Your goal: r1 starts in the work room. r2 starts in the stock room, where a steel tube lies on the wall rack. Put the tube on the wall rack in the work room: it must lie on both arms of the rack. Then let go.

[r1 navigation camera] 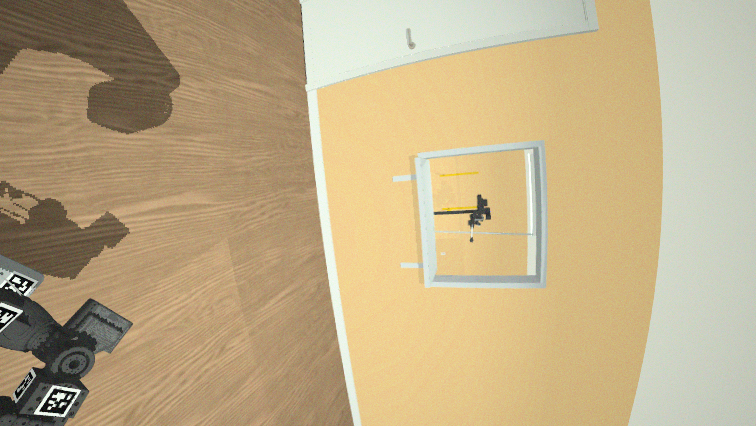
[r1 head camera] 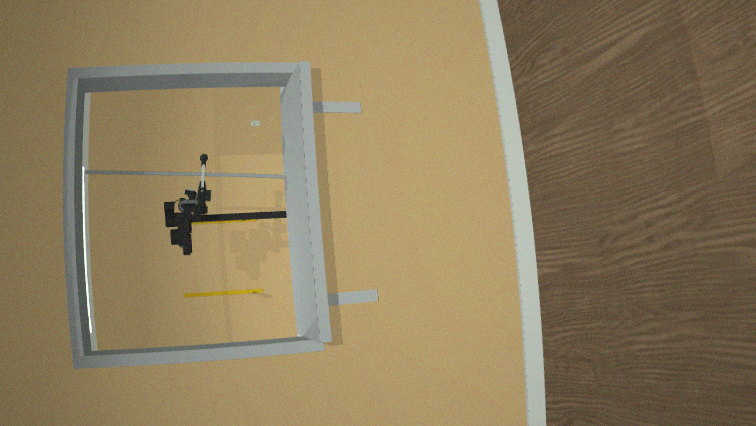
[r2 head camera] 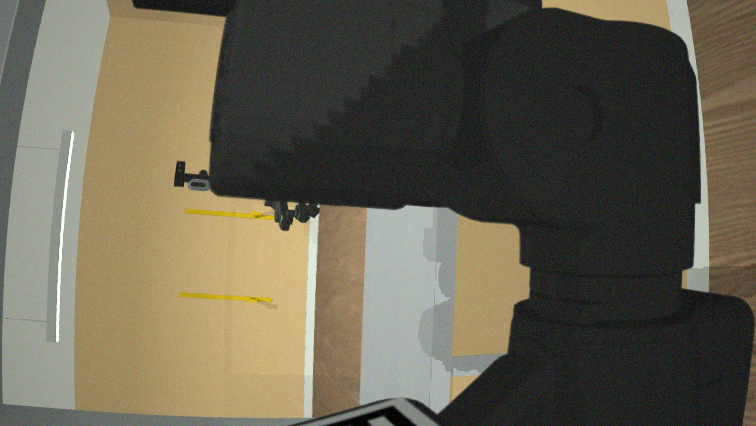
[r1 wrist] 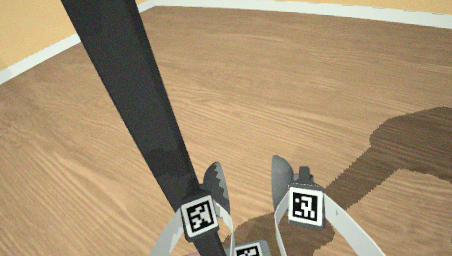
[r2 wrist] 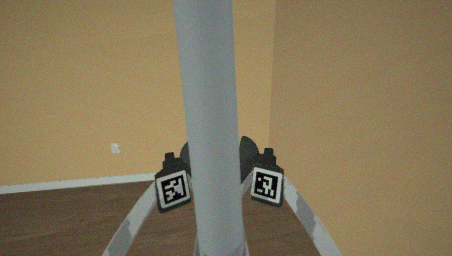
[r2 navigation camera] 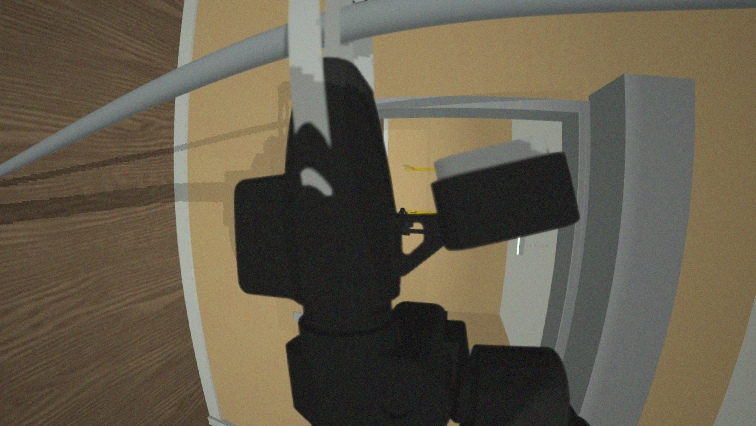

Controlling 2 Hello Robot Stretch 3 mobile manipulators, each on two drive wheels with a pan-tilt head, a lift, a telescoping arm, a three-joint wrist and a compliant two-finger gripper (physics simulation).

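Observation:
The steel tube (r1 head camera: 121, 173) (r2 navigation camera: 232, 59) (r2 wrist: 212, 100) is long, grey and roughly upright. The r2 gripper (r2 wrist: 216, 152) is shut on it; both pads press its sides. The tube does not show in the r2 head view, where r2's dark wrist (r2 head camera: 581, 132) blocks much. My r1 gripper (r1 wrist: 250, 182) is open, with no tube between its pads, above the wood floor in the work room. Through the opening, the r2 head view shows the work room rack's two yellow arms (r2 head camera: 216, 212) (r2 head camera: 224, 297). The stock room's yellow arms (r1 head camera: 222, 293) (r1 navigation camera: 459, 174) show from r1's side.
A framed wall opening (r1 head camera: 185, 68) (r1 navigation camera: 539, 211) (r2 navigation camera: 583, 158) joins the rooms, with a grey sill (r1 head camera: 301, 211) (r2 head camera: 399, 317) on brackets (r1 head camera: 338, 107) (r1 head camera: 354, 297). A white door (r1 navigation camera: 449, 26) stands beside it. A tall grey block (r2 navigation camera: 656, 211) stands by the opening. A dark beam (r1 wrist: 125, 80) passes beside r1's gripper.

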